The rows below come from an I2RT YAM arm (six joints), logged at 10 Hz.
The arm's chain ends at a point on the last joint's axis. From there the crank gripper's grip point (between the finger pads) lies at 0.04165 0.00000 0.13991 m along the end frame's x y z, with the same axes.
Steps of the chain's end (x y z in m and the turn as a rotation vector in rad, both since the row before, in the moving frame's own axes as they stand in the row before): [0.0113 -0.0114 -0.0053 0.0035 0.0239 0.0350]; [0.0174 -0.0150 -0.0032 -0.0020 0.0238 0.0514]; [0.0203 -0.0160 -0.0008 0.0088 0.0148 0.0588]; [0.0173 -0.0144 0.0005 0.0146 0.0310 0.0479]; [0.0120 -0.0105 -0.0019 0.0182 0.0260 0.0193]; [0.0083 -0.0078 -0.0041 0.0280 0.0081 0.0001]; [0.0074 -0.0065 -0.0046 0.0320 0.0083 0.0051]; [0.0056 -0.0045 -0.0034 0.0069 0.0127 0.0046]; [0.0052 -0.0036 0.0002 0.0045 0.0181 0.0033]
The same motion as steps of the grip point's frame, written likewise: [0.0146 -0.0104 -0.0063 0.0035 0.0239 0.0350]; [0.0207 -0.0125 -0.0042 -0.0020 0.0238 0.0514]; [0.0223 -0.0147 -0.0014 0.0088 0.0148 0.0588]; [0.0216 -0.0143 -0.0009 0.0146 0.0310 0.0479]; [0.0156 -0.0122 -0.0030 0.0182 0.0260 0.0193]; [0.0094 -0.0117 -0.0045 0.0280 0.0081 0.0001]; [0.0086 -0.0108 -0.0050 0.0320 0.0083 0.0051]; [0.0074 -0.0053 -0.0039 0.0069 0.0127 0.0046]; [0.0077 -0.0041 -0.0006 0.0045 0.0181 0.0033]
